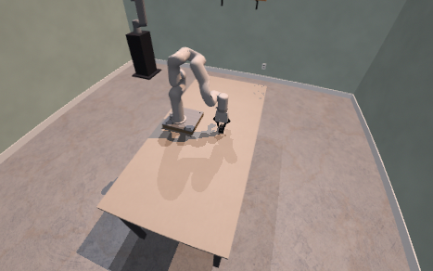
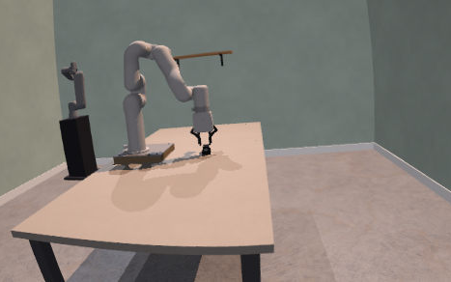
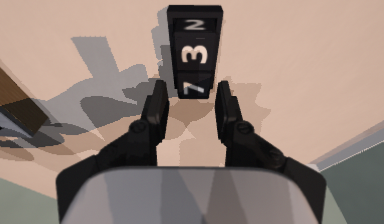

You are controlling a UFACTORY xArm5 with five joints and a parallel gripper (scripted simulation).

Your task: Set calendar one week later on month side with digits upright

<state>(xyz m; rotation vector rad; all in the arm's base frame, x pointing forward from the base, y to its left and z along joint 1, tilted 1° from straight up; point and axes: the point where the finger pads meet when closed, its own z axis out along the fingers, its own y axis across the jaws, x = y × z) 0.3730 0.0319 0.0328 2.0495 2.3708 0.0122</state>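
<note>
My gripper is now 40 mm above the black cube. The rest, counted from my hand: black calendar tray: 60 mm below, 20 mm to the left.
</note>
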